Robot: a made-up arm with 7 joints.
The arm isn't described. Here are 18 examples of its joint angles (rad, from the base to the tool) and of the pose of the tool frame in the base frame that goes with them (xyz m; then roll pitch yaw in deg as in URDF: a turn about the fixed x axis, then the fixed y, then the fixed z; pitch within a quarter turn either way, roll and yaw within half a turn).
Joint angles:
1: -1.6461 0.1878 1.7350 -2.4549 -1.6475 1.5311 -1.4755
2: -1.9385 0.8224 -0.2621 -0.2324 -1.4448 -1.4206 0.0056
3: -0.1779 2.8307 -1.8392 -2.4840 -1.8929 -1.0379 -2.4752
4: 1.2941 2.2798 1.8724 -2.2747 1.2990 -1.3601 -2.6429
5: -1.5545 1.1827 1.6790 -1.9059 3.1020 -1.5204 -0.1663
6: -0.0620 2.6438 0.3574 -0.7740 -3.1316 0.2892 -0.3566
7: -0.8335 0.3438 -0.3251 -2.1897 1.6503 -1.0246 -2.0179
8: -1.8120 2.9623 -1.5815 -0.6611 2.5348 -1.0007 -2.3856
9: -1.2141 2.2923 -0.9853 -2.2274 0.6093 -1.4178 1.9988
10: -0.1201 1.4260 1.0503 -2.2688 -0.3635 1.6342 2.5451
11: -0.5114 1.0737 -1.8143 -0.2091 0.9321 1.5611 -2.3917
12: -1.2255 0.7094 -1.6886 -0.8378 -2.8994 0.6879 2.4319
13: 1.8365 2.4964 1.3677 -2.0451 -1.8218 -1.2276 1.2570
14: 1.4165 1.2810 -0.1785 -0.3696 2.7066 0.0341 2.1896
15: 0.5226 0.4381 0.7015 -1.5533 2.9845 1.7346 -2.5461
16: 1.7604 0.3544 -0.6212 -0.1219 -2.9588 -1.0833 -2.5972
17: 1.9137 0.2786 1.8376 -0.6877 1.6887 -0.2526 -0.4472
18: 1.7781 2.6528 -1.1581 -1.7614 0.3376 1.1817 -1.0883
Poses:
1: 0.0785 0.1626 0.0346 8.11 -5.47 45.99
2: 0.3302 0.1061 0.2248 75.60 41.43 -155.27
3: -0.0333 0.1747 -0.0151 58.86 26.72 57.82
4: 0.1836 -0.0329 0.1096 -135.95 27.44 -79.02
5: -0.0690 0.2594 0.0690 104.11 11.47 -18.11
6: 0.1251 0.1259 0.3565 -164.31 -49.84 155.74
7: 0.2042 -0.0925 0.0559 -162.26 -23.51 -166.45
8: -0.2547 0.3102 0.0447 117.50 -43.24 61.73
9: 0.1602 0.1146 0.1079 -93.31 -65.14 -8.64
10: 0.0858 0.1010 0.1723 -130.48 34.77 158.09
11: 0.1550 0.3294 -0.1956 -105.19 6.90 -130.51
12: 0.3636 0.0282 -0.1506 64.30 18.81 -163.17
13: 0.2300 0.0223 -0.1082 -16.22 -0.33 -169.88
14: -0.2381 0.3366 0.0035 -77.37 18.75 -141.67
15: 0.0492 0.2544 -0.1987 138.16 -23.96 -164.88
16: -0.4082 -0.0307 0.0524 170.98 23.15 153.55
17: -0.3522 0.0431 0.1904 -173.87 -40.42 -27.56
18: -0.0574 0.2925 0.0163 -122.60 -44.07 -160.98
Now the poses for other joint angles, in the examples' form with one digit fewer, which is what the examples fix.
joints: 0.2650 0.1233 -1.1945 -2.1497 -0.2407 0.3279 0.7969
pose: 0.062 -0.179 -0.144 -92.4 -46.8 33.5
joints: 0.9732 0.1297 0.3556 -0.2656 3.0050 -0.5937 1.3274
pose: -0.306 0.025 -0.277 -71.3 10.8 -77.6
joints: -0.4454 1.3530 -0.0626 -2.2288 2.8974 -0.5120 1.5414
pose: 0.211 0.050 0.057 -167.7 60.8 -4.7
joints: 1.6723 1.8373 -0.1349 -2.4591 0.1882 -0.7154 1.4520
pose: -0.045 0.102 -0.145 -69.3 9.9 16.4
